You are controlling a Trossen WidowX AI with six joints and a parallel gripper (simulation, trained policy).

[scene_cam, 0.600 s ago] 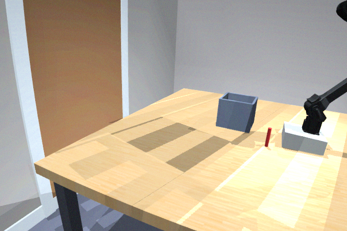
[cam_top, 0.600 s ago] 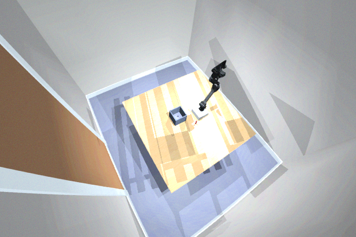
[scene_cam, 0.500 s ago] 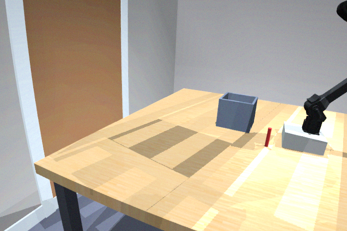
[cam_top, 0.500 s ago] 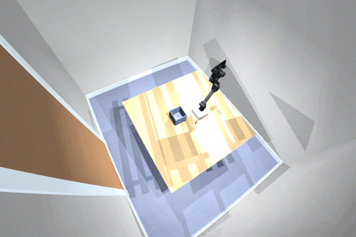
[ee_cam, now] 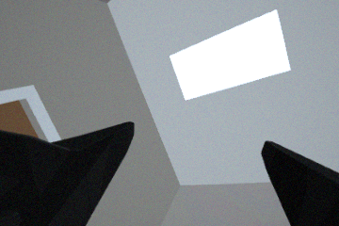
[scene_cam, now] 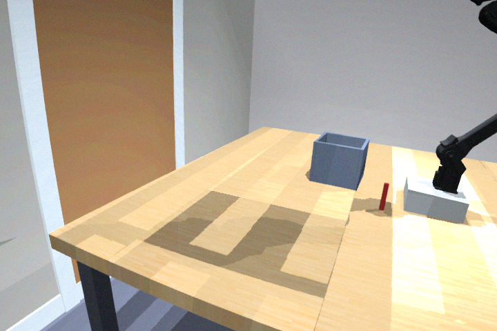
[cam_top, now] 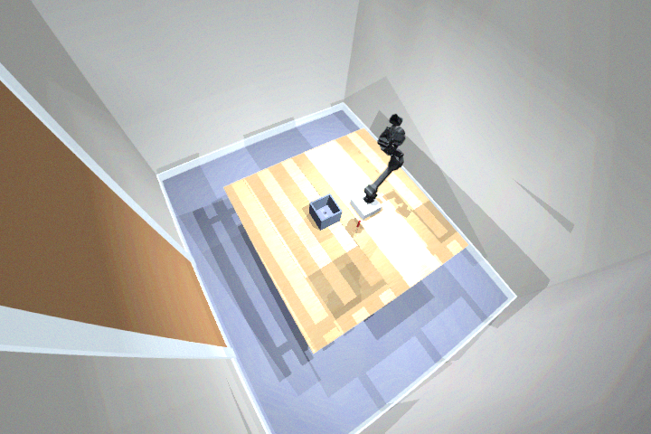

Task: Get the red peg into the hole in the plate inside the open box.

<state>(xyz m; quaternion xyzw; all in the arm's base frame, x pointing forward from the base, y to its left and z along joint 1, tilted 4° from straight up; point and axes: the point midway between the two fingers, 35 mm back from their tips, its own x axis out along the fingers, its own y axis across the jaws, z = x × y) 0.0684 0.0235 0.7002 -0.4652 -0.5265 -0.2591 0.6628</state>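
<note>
The red peg lies 750 mm below my gripper tip, 130 mm to the left of it and 130 mm ahead of it. Also, from my gripper tip: pale plate (750 mm below, 290 mm ahead, 60 mm to the right).
</note>
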